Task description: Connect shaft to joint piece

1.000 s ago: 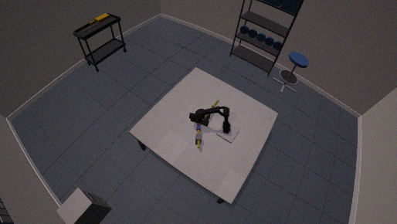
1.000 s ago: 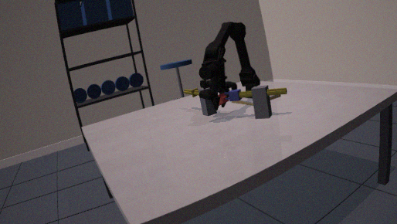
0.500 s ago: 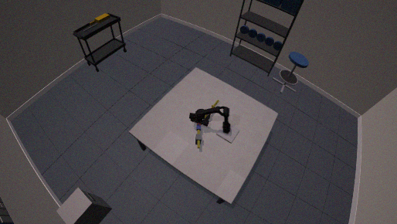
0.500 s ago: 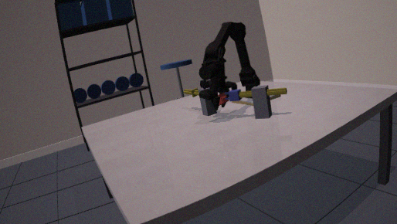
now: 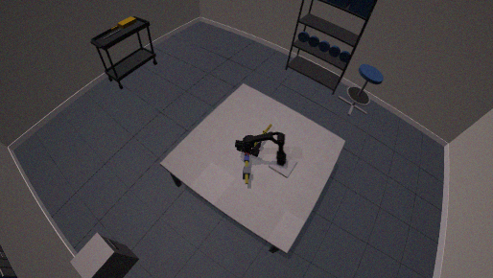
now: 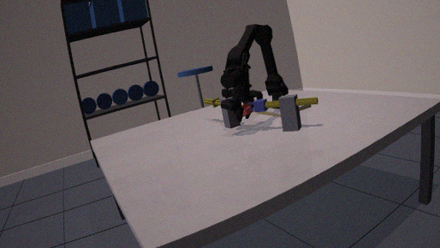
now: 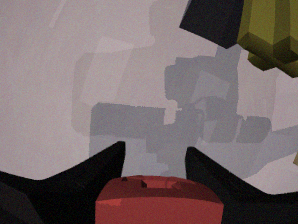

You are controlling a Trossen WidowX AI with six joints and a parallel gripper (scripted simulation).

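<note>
The red joint piece lies 4 cm above my gripper tip and 2 cm to the left of it.
</note>
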